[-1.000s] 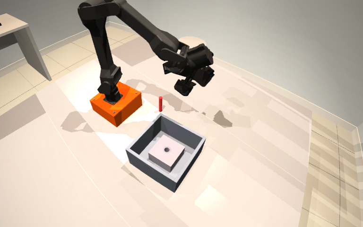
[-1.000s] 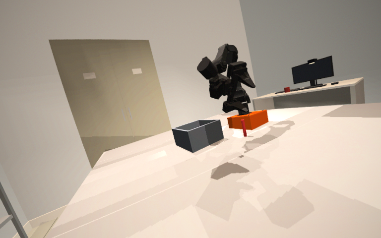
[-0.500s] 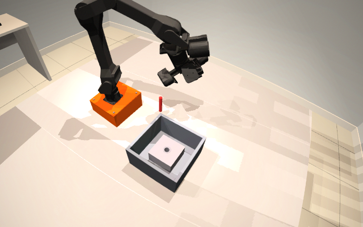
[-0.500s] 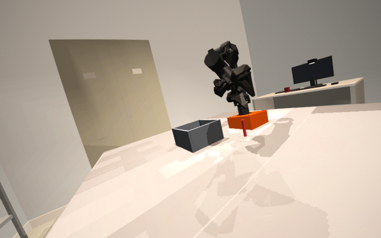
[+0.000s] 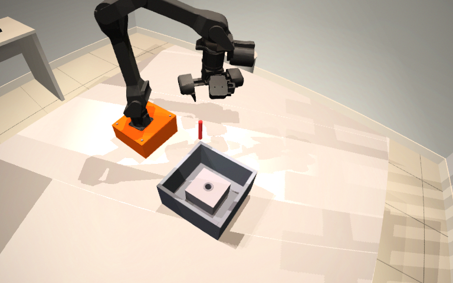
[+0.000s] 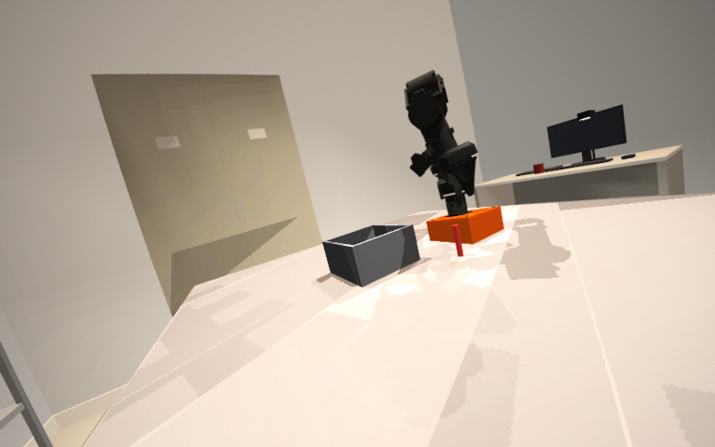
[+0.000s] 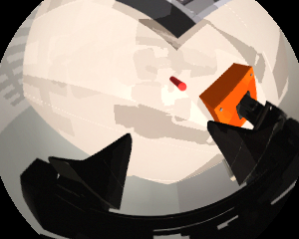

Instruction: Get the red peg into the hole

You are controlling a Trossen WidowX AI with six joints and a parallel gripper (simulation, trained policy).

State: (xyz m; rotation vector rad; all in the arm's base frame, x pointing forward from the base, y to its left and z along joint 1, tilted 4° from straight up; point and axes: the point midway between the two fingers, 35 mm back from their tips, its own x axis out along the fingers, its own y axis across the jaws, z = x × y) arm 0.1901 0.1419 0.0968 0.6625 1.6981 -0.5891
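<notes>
Right now the red peg is 11 cm below my gripper tip and 4 cm to the right of it. The rest, counted from my gripper tip: pale plate 23 cm to the right, 14 cm ahead, 10 cm below; then dark grey box 23 cm to the right, 14 cm ahead, 12 cm below.
</notes>
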